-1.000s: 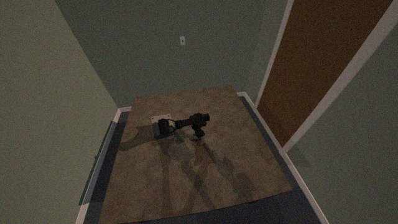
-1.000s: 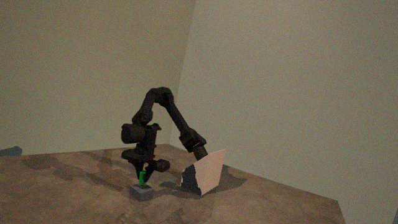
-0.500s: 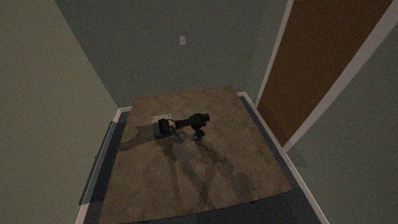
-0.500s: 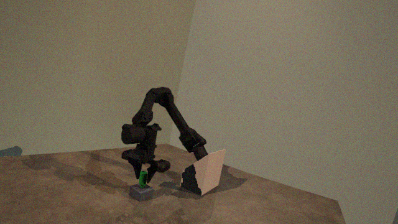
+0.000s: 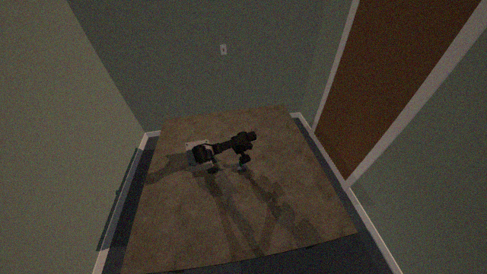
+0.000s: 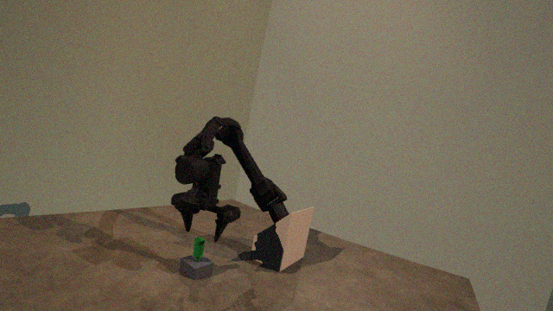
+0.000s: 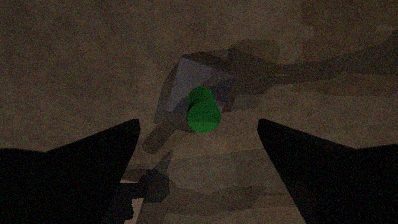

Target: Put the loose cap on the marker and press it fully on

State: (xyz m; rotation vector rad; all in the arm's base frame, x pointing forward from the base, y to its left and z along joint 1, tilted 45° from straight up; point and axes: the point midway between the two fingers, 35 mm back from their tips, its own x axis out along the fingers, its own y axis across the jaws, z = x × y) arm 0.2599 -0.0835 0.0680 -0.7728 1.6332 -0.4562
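Right now the green cap is 30 mm below my gripper tip.
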